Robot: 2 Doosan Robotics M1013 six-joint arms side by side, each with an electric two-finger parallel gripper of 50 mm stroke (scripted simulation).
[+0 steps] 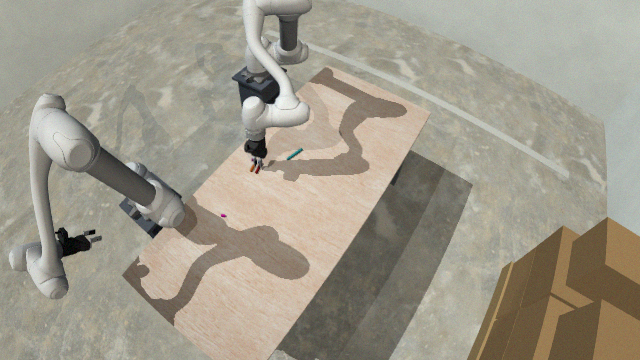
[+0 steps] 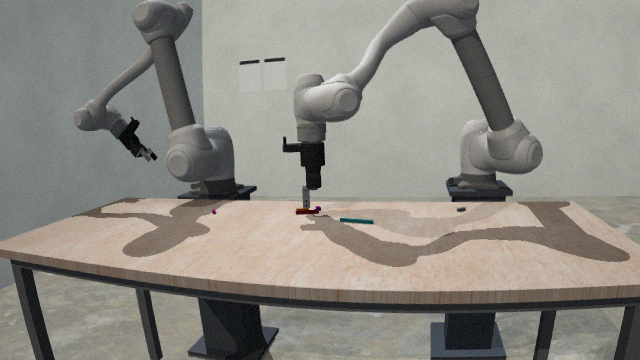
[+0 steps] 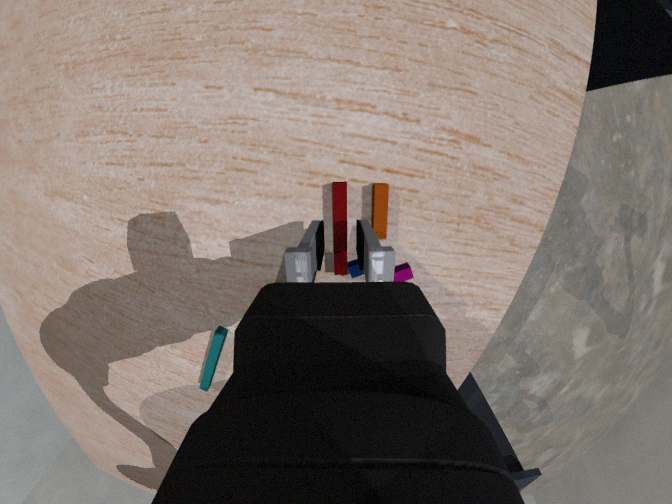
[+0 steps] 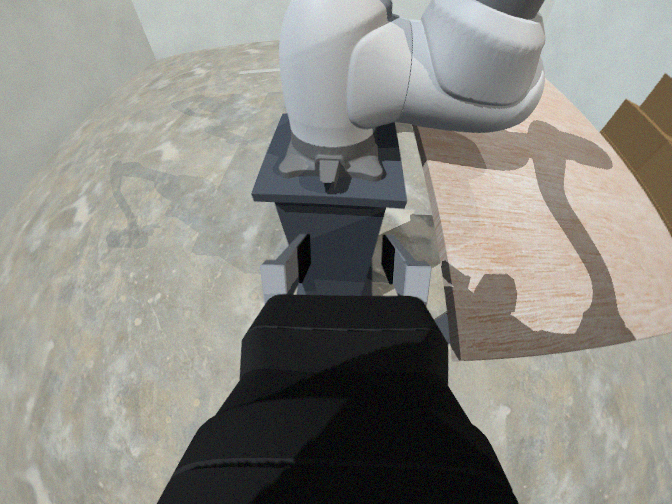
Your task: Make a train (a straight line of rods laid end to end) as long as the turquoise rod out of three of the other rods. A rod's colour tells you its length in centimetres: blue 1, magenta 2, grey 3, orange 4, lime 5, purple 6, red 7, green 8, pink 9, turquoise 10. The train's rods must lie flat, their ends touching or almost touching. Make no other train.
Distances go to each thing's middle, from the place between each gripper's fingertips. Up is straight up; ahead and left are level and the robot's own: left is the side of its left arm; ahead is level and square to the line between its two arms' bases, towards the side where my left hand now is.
Right now my left hand [image 2: 306, 207] is 30 mm above the red rod [image 3: 339, 188]. From my left hand the other things lie so: turquoise rod [image 3: 220, 334]: 120 mm ahead, 160 mm to the left, 30 mm below; then orange rod [image 3: 380, 190]: 30 mm behind, 20 mm to the right, 30 mm below.
My right gripper is now 74 cm to the right of the orange rod, 40 cm short of it and 15 cm above it. The rest, counted from my right hand: turquoise rod (92 cm to the left, 55 cm ahead, 15 cm below); then red rod (76 cm to the left, 43 cm ahead, 15 cm below).
